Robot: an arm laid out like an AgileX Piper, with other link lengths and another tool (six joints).
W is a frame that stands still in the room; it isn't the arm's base.
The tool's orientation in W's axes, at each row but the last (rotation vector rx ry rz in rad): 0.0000, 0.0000, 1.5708; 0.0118, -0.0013, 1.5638; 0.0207, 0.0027, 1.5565; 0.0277, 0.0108, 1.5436; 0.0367, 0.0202, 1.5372; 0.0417, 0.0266, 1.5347; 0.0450, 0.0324, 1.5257; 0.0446, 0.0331, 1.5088; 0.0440, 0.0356, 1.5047
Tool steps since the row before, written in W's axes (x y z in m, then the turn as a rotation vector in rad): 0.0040, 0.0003, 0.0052, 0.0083, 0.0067, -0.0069; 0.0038, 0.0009, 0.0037, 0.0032, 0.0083, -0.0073; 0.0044, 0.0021, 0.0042, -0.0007, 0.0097, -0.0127; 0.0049, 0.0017, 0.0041, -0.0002, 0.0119, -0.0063; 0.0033, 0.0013, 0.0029, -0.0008, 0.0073, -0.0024; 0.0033, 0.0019, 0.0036, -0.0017, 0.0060, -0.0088; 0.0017, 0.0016, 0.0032, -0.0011, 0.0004, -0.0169; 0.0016, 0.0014, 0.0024, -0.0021, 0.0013, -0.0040; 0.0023, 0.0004, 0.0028, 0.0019, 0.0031, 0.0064
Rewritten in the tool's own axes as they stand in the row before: 0.0003, -0.0040, 0.0052, 0.0067, -0.0083, -0.0069; 0.0010, -0.0038, 0.0037, 0.0083, -0.0032, -0.0073; 0.0022, -0.0043, 0.0042, 0.0095, 0.0006, -0.0128; 0.0019, -0.0047, 0.0042, 0.0118, 0.0004, -0.0064; 0.0014, -0.0031, 0.0030, 0.0072, 0.0010, -0.0025; 0.0020, -0.0031, 0.0037, 0.0059, 0.0015, -0.0089; 0.0017, -0.0015, 0.0033, 0.0002, 0.0003, -0.0169; 0.0015, -0.0014, 0.0025, 0.0011, 0.0020, -0.0041; 0.0006, -0.0021, 0.0029, 0.0032, -0.0014, 0.0065
